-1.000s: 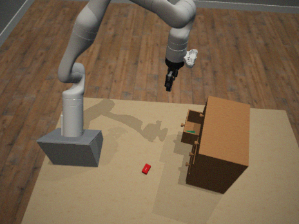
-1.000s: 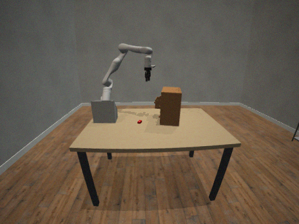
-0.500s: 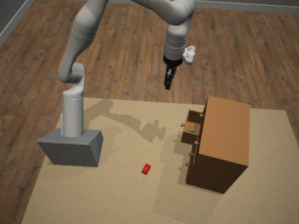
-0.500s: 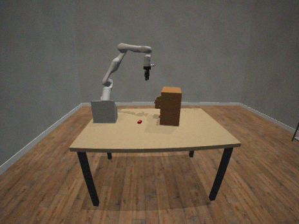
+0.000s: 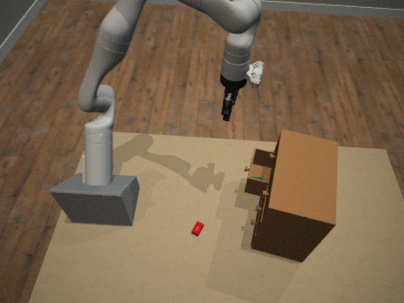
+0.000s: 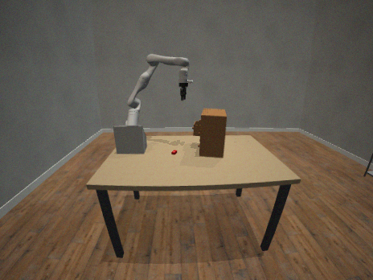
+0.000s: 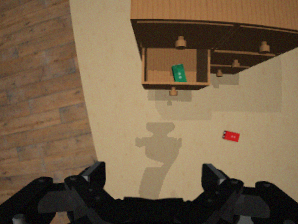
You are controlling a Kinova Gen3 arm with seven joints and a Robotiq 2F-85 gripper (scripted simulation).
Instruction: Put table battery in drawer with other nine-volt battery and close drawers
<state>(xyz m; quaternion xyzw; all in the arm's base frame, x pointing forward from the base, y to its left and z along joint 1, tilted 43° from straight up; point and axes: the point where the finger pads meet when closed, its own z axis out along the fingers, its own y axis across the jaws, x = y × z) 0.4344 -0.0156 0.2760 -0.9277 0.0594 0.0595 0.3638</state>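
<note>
Now: hand 39 cm above the red nine-volt battery, 23 cm to the left of it and 6 cm past it. From my hand the other things lie so: green nine-volt battery: 27 cm below, 14 cm ahead, 8 cm to the right.
</note>
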